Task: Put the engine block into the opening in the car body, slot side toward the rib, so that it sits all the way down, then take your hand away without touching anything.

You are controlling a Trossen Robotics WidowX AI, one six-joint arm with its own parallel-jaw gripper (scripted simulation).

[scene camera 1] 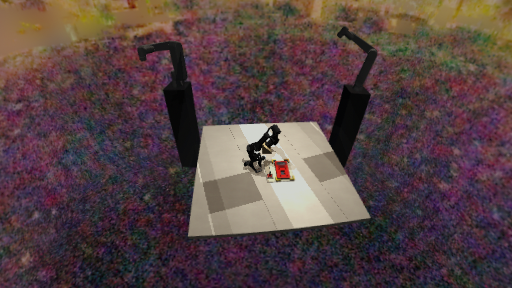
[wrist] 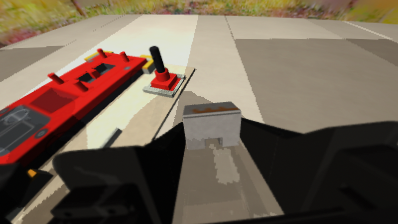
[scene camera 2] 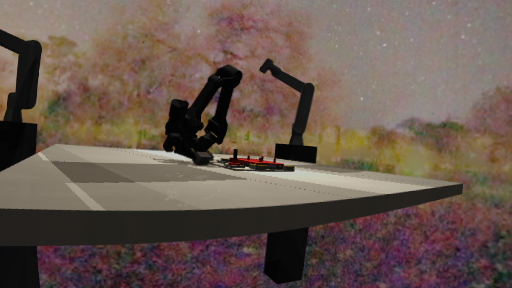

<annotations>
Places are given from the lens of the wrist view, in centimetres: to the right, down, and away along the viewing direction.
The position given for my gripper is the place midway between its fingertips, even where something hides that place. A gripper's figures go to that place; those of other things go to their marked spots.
my gripper (wrist: 210, 123): 1, 1, 11
grey engine block (wrist: 222, 121): 2, 1, 9
</annotations>
